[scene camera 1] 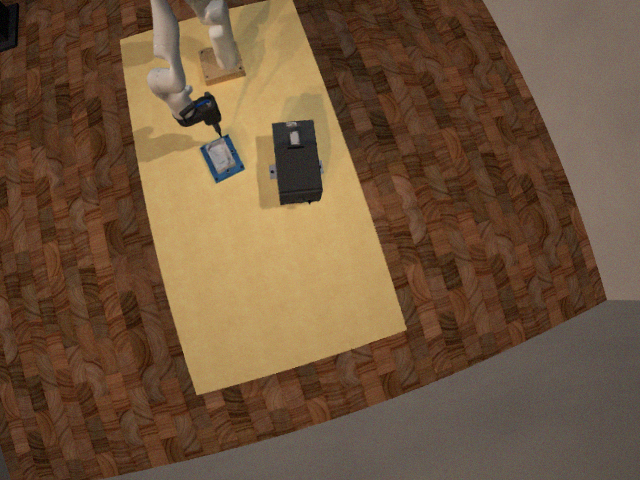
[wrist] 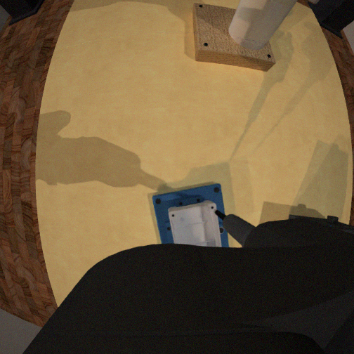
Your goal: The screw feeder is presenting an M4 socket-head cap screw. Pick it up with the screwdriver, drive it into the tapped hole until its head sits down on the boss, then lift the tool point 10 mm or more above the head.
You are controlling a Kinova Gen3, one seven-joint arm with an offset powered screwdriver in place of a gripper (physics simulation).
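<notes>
My gripper, a black screwdriver (scene camera 1: pixel 220 135) (wrist: pixel 217 212), points down at the edge of the white part. In the wrist view its dark tip lies beside the part's upper right corner, close to a small corner hole. The white part (scene camera 1: pixel 220 154) (wrist: pixel 189 227) has shallow pockets and lies on a blue plate (scene camera 1: pixel 219 177) (wrist: pixel 175 198). No screw can be made out at the tip; the exact gap between tip and hole is too small to tell. The black screw feeder (scene camera 1: pixel 298 170) stands to the right in the scene view; no screw can be made out on it.
The robot's wooden base block (scene camera 1: pixel 209 69) (wrist: pixel 215 30) stands behind the blue plate on the yellow mat (scene camera 1: pixel 268 268) (wrist: pixel 110 90). The feeder is the tall obstacle beside the plate, with a grey tab on each side. Brown wood flooring (scene camera 1: pixel 465 258) surrounds the mat.
</notes>
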